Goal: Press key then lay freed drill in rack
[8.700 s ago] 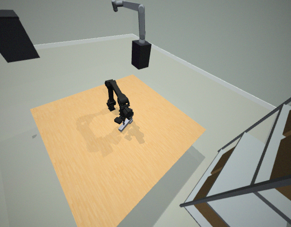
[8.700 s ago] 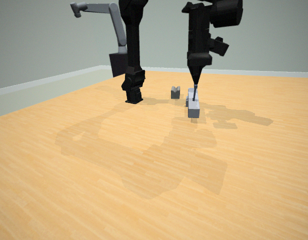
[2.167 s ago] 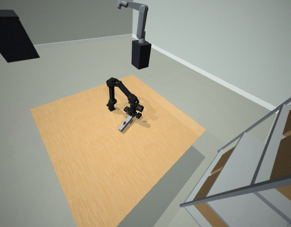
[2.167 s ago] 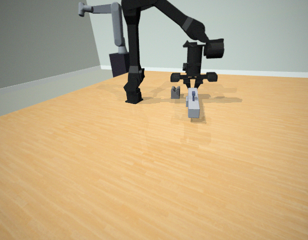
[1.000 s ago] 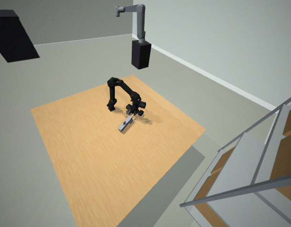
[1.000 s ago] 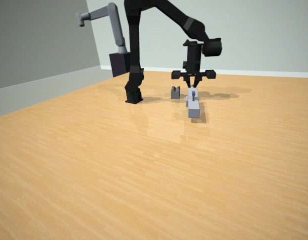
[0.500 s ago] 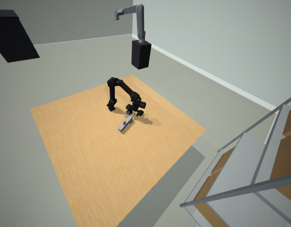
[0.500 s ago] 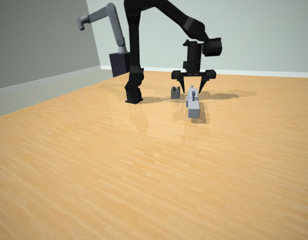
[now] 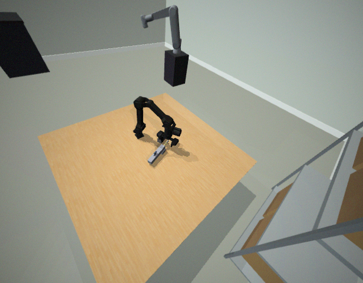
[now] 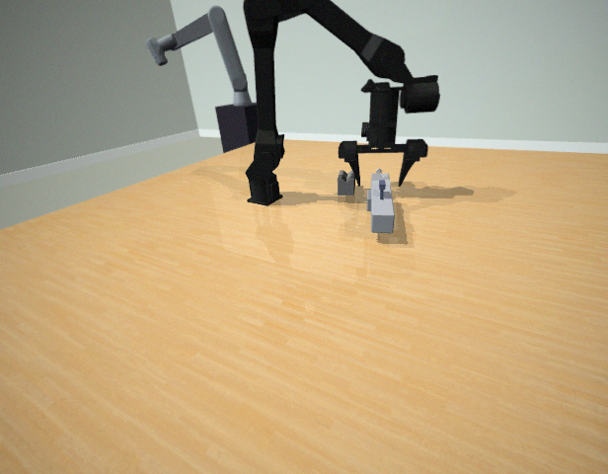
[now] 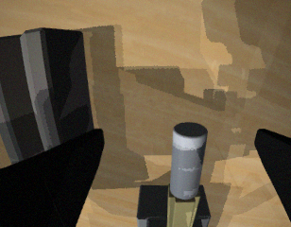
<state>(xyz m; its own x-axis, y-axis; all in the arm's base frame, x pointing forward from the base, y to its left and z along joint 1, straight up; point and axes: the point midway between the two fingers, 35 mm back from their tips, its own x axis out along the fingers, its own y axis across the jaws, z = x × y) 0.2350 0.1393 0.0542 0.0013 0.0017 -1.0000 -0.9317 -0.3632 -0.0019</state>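
Now: the drill 4 cm to the right of my gripper tip, 3 cm above it and 1 cm ahead of it. Round my gripper tip: rack: 8 cm behind, 1 cm to the right; dark key: 16 cm to the right, 6 cm ahead, 3 cm above; light grey block: 13 cm to the right, 5 cm ahead, 2 cm above.
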